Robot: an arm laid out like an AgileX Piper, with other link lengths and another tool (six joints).
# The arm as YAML. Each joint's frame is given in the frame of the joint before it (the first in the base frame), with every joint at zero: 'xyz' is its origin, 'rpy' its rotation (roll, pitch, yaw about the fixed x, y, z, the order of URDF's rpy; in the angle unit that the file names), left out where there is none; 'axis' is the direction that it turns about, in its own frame. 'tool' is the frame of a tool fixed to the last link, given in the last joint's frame.
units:
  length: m
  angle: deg
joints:
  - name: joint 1
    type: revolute
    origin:
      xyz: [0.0, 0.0, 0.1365]
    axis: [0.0, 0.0, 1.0]
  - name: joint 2
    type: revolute
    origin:
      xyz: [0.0, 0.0, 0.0]
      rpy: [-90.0, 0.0, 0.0]
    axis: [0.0, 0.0, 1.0]
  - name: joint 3
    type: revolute
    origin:
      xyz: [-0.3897, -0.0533, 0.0]
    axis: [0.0, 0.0, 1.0]
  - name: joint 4
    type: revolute
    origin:
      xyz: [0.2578, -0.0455, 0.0]
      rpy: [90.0, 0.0, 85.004]
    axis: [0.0, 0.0, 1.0]
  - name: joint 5
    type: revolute
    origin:
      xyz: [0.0, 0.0, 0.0]
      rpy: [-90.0, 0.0, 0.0]
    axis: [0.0, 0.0, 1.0]
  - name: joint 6
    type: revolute
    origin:
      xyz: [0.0, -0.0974, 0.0]
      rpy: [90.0, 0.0, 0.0]
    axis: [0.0, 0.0, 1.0]
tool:
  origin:
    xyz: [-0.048, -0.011, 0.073]
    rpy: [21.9, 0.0, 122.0]
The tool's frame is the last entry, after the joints.
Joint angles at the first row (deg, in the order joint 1, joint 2, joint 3, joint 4, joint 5, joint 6):
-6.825 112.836 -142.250 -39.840 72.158 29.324
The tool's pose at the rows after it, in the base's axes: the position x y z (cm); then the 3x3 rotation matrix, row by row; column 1 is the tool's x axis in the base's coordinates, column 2 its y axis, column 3 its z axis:
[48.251 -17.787 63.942], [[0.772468 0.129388 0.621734], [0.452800 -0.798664 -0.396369], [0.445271 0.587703 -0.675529]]
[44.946 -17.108 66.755], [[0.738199 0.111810 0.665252], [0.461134 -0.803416 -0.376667], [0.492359 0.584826 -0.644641]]
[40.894 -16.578 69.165], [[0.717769 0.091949 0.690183], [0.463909 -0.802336 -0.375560], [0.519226 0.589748 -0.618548]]
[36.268 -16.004 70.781], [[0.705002 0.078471 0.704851], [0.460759 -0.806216 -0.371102], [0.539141 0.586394 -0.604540]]
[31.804 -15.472 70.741], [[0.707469 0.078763 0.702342], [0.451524 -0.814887 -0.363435], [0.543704 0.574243 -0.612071]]
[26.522 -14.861 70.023], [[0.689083 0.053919 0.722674], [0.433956 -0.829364 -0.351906], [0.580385 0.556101 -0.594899]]
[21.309 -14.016 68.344], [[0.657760 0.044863 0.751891], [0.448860 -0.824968 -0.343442], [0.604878 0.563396 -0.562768]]
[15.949 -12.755 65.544], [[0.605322 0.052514 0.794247], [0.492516 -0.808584 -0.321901], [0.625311 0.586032 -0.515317]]
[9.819 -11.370 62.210], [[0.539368 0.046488 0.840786], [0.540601 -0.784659 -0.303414], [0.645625 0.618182 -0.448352]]
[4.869 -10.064 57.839], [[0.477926 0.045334 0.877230], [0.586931 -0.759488 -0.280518], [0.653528 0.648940 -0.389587]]
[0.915 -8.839 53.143], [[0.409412 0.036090 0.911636], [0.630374 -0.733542 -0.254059], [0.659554 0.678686 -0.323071]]
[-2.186 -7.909 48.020], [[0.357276 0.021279 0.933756], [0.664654 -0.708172 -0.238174], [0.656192 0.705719 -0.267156]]
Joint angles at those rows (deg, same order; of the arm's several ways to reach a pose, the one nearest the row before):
-6.825 109.375 -142.250 -37.983 72.410 29.325
-6.826 105.194 -141.504 -36.392 72.625 28.965
-6.825 99.814 -138.278 -36.148 72.624 28.967
-6.827 93.283 -132.792 -35.873 72.624 29.423
-6.825 85.945 -123.926 -35.756 71.980 30.739
-6.824 77.038 -112.626 -35.967 69.267 34.556
-6.827 67.316 -99.600 -36.603 64.238 37.502
-6.828 56.447 -85.403 -36.874 57.498 39.379
-6.828 44.530 -72.484 -37.324 51.621 40.256
-6.826 33.313 -60.528 -37.474 46.450 40.396
-6.823 22.640 -49.792 -37.517 41.511 40.397
-6.827 12.298 -40.055 -37.745 38.104 40.006

